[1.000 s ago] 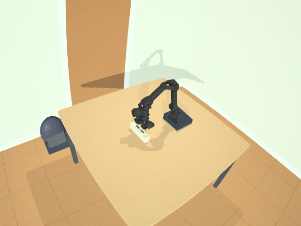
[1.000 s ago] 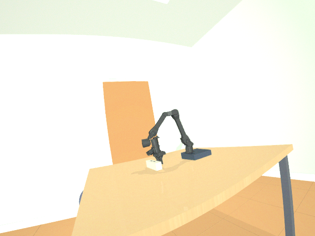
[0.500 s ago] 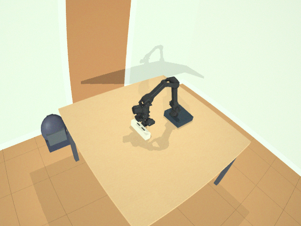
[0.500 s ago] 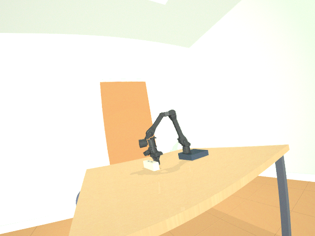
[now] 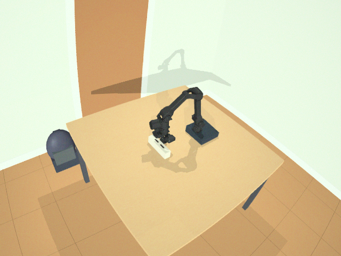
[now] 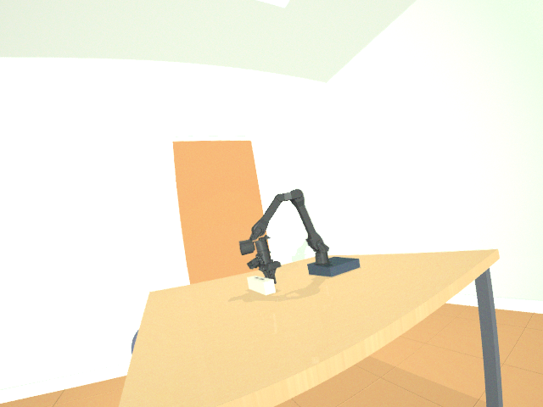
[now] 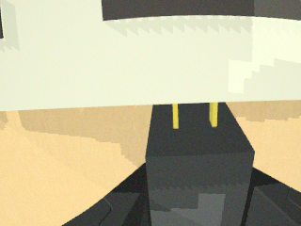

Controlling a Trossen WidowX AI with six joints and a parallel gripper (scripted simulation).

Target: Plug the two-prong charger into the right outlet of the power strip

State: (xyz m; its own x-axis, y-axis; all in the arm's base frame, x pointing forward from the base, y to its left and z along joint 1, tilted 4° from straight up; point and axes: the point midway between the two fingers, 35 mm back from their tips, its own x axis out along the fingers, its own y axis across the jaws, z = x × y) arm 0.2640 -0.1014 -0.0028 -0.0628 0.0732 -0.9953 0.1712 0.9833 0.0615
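Right now my gripper tip is 2 cm short of the black two-prong charger and 1 cm below it.
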